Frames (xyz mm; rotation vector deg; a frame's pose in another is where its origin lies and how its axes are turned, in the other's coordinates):
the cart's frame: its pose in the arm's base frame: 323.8 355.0 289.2 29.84 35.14 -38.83
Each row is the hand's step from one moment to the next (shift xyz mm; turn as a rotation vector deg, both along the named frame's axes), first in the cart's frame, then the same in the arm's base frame.
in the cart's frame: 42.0 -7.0 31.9 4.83 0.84 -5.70
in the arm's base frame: 32.1 -41.8 -7.2 1.61 2.09 -7.04
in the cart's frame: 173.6 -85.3 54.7 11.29 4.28 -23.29
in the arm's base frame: 66.3 -162.6 -97.8 1.96 12.61 -22.92
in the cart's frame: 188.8 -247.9 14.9 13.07 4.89 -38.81
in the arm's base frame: -52.7 -252.8 -175.1 -1.87 21.89 -34.91
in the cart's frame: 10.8 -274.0 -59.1 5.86 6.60 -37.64
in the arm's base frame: -206.9 -150.7 -114.8 -4.72 25.29 -28.86
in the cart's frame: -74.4 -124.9 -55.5 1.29 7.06 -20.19
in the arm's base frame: -153.3 -18.2 -19.5 -1.20 16.68 -13.40
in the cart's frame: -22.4 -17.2 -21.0 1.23 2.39 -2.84
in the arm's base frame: -33.3 10.8 -4.0 1.47 2.84 -2.25
